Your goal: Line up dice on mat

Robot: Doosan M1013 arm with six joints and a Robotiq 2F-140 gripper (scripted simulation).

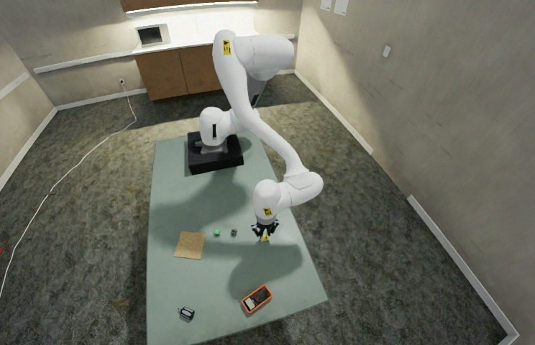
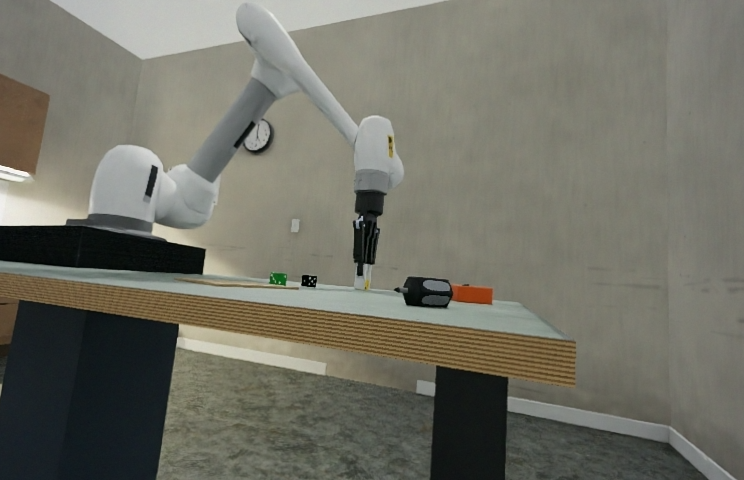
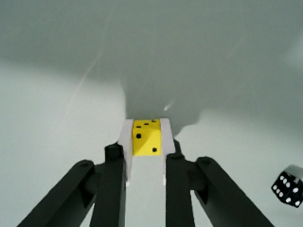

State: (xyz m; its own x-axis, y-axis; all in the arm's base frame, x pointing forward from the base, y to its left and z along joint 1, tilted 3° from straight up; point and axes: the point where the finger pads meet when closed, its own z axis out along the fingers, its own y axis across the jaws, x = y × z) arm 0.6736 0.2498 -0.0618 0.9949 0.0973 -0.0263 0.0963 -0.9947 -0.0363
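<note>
My hand is 10 mm past the tan mat, 390 mm to the left of it and 30 mm above it. Round my hand: black die (50 mm behind, 150 mm to the right, 20 mm below); yellow die (20 mm below); green die (60 mm behind, 240 mm to the right, 20 mm below).
</note>
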